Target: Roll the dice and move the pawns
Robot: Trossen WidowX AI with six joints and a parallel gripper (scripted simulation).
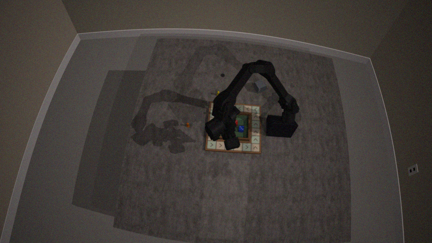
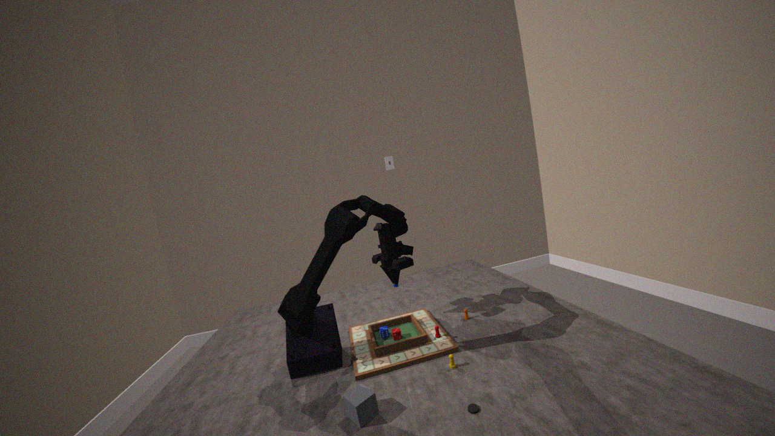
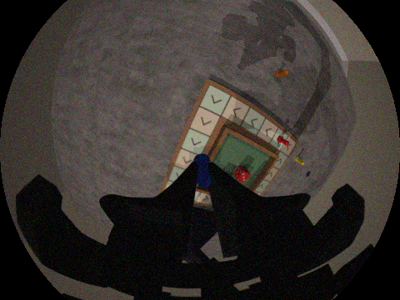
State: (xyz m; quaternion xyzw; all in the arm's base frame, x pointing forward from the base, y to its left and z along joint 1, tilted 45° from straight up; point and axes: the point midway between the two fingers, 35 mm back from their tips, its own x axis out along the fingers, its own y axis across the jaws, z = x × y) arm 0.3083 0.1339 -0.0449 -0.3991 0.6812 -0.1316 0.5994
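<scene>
My gripper tip is now 130 mm above the green tray, 120 mm to the left of it and 40 mm past it. The rest, counted from my gripper tip: orange pawn (200 mm ahead, 120 mm below, 100 mm to the right); then red pawn (180 mm to the right, 110 mm below, 80 mm ahead); then blue pawn (10 mm above).
</scene>
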